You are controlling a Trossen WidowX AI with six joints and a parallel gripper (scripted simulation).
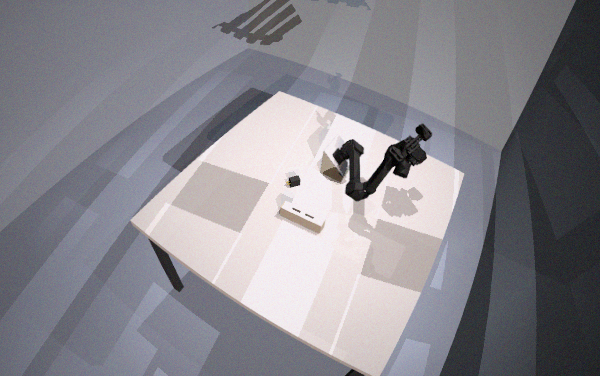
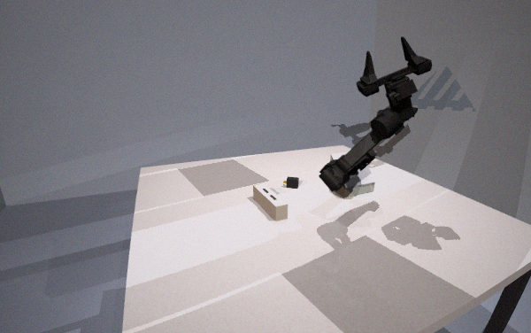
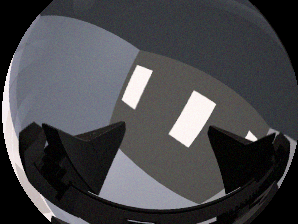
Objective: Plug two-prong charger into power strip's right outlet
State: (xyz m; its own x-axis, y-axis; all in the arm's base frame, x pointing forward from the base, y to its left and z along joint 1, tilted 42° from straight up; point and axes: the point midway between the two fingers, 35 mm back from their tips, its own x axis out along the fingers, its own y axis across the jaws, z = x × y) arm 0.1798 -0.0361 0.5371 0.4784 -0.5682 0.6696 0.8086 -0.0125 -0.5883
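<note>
Right now the black two-prong charger is 530 mm below my gripper tip, 470 mm to the right of it and 20 mm ahead of it.
</note>
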